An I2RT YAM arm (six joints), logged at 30 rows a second.
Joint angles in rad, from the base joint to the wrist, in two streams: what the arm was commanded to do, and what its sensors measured. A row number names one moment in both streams.
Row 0, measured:
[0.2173 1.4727 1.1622 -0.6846 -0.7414 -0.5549]
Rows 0 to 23, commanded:
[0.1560 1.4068 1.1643 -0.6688 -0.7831 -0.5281]
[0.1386 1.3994 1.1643 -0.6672 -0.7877 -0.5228]
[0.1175 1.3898 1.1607 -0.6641 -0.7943 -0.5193]
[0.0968 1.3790 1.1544 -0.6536 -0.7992 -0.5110]
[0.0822 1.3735 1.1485 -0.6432 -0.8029 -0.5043]
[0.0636 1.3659 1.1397 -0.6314 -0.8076 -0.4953]
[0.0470 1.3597 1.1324 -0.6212 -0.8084 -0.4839]
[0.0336 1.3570 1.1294 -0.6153 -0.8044 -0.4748]
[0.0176 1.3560 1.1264 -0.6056 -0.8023 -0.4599]
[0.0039 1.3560 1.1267 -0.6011 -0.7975 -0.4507]
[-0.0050 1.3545 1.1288 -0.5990 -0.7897 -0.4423]
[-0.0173 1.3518 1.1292 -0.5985 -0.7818 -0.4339]
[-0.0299 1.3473 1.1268 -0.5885 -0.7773 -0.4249]
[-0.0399 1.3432 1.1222 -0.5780 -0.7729 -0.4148]
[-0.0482 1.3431 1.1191 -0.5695 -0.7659 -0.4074]
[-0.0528 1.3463 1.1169 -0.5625 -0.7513 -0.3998]
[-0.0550 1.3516 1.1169 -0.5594 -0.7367 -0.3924]
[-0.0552 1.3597 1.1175 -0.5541 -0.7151 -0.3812]
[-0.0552 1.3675 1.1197 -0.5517 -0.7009 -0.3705]
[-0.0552 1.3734 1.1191 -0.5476 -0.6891 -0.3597]
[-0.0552 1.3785 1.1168 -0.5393 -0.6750 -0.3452]
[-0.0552 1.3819 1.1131 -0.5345 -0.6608 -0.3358]
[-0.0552 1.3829 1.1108 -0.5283 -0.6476 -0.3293]
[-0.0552 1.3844 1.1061 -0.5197 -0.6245 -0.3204]
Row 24, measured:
[-0.0505 1.3739 1.1236 -0.5526 -0.6849 -0.3706]
